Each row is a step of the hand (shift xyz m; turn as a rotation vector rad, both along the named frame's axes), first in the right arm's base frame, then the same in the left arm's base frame.
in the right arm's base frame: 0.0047 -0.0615 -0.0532 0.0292 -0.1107 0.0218
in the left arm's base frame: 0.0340 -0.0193 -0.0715 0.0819 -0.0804 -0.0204
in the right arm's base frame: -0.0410 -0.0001 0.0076 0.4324 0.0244 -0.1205
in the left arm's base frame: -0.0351 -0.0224 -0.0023 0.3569 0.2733 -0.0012
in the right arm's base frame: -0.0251 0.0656 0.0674 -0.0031 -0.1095 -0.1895
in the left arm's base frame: -0.0533 0.0063 0.0812 0.0482 0.0049 -0.2134
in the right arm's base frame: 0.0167 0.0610 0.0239 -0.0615 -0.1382 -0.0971
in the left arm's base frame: -0.0160 0.0425 0.0501 0.0148 -0.0869 -0.1566
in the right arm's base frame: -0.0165 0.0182 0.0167 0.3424 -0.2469 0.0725
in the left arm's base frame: -0.0230 -0.0017 0.0187 0.4220 -0.0633 0.0366
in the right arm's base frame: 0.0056 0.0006 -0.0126 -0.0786 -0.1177 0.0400
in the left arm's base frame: 0.0042 0.0089 -0.0096 -0.0069 -0.1436 -0.0309
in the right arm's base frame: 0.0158 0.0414 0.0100 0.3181 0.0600 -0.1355
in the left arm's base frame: -0.0072 0.0338 0.0295 0.2400 0.2548 -0.0248
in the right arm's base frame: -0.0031 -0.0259 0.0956 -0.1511 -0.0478 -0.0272
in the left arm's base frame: 0.0129 -0.0658 0.0729 -0.1065 -0.0926 -0.0771
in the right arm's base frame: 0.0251 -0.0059 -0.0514 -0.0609 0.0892 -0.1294
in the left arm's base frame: 0.0233 0.0312 -0.0423 -0.1010 0.1001 -0.0905
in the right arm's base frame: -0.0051 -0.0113 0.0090 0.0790 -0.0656 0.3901
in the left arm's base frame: 0.0016 -0.0151 0.0021 0.1111 -0.1964 0.3344
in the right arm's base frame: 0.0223 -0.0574 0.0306 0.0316 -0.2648 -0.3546
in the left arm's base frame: 0.0491 -0.0474 0.0080 0.1529 -0.0188 -0.4161
